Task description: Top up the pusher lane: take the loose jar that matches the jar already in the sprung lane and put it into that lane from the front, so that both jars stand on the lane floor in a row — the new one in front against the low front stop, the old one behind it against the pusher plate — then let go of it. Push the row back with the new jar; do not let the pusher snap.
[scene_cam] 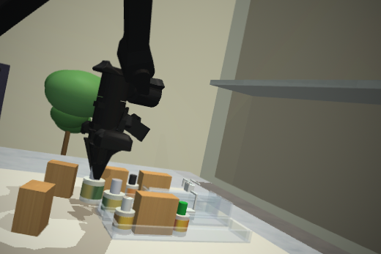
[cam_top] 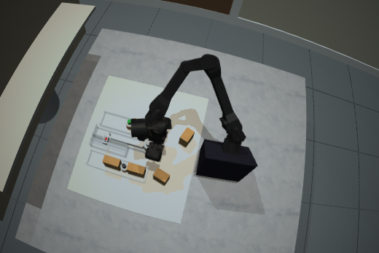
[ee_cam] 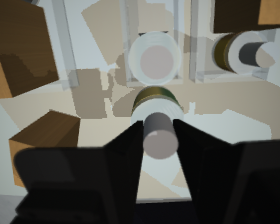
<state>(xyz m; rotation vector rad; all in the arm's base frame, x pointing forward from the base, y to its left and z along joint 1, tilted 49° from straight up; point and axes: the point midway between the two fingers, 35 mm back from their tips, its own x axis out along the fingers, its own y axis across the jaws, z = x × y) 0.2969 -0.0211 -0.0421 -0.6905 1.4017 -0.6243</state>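
My gripper tip is 20 cm short of the clear sprung lane, 6 cm above it and 3 cm to the right of it. Also, from my gripper tip: red mark 23 cm ahead, 4 cm to the left.
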